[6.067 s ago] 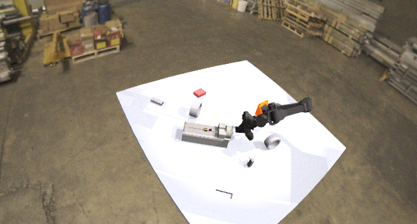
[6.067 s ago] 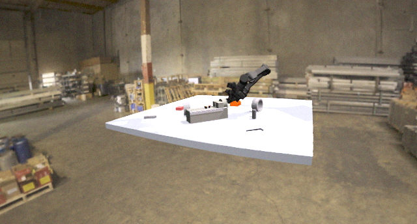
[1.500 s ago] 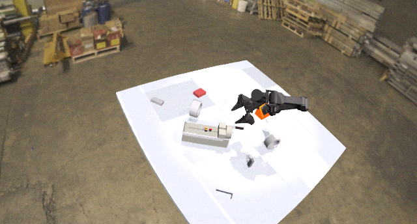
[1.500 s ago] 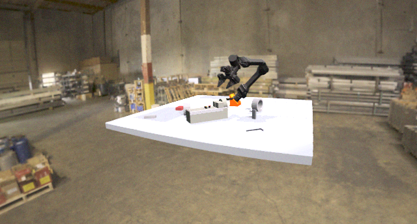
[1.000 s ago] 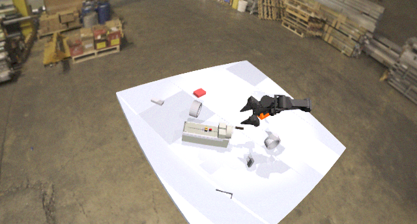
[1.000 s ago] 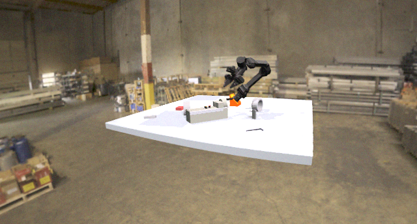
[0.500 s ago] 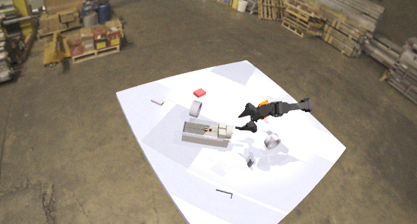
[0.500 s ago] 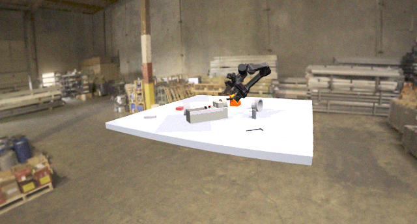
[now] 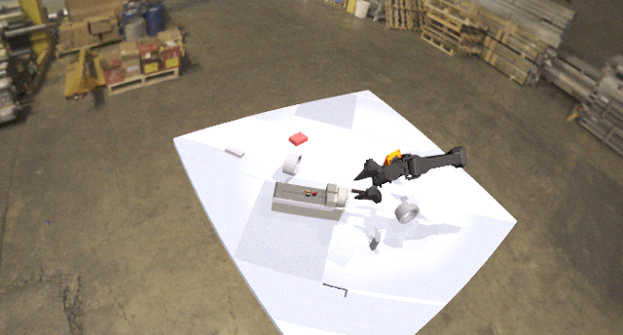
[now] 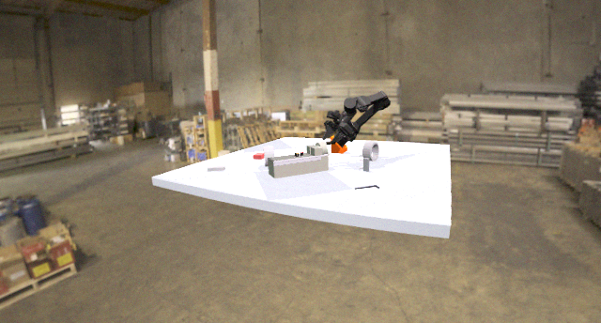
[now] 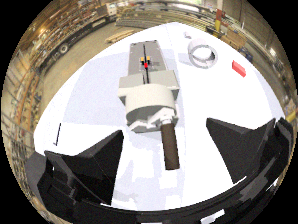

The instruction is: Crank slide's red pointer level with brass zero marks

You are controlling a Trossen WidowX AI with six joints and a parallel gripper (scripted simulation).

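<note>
Right now the dark crank handle is 1 cm to the left of my gripper tip, 1 cm below it and 1 cm behind it. Round my gripper tip: hex key (28 cm ahead, 24 cm to the left, 12 cm below); red pointer (11 cm ahead, 9 cm to the right, 4 cm below); small clip (18 cm to the left, 10 cm below, 5 cm ahead).
</note>
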